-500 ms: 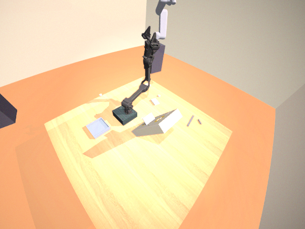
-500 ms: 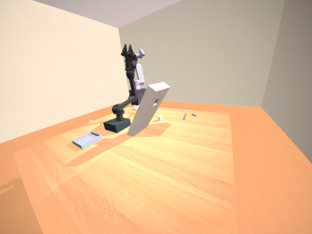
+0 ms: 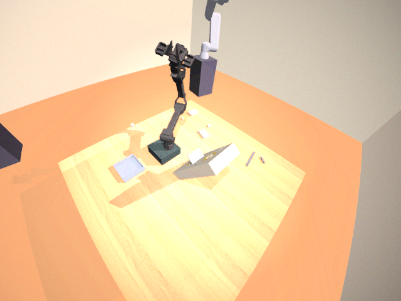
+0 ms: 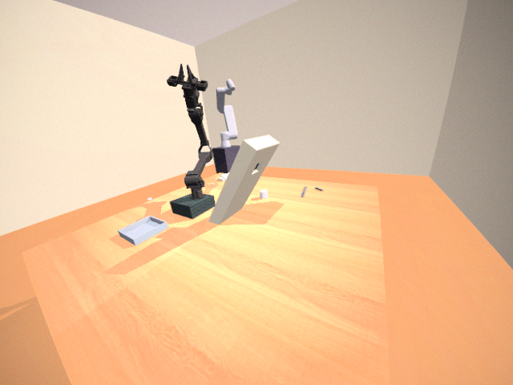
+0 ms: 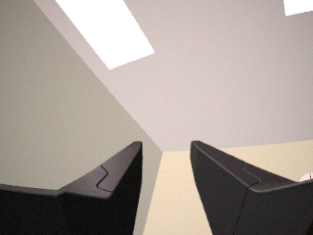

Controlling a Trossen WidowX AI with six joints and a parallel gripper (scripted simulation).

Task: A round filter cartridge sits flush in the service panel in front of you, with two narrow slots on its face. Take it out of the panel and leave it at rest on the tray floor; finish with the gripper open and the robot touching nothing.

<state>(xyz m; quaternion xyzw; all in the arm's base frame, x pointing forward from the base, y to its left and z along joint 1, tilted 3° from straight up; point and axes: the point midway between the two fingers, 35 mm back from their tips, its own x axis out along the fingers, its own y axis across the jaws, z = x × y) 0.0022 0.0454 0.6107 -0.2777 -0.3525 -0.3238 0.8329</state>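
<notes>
My gripper tip is 35 cm short of the round filter cartridge and 42 cm above it. The rest, counted from my gripper tip: grey-blue tray (2 cm behind, 36 cm to the right, 69 cm below).
</notes>
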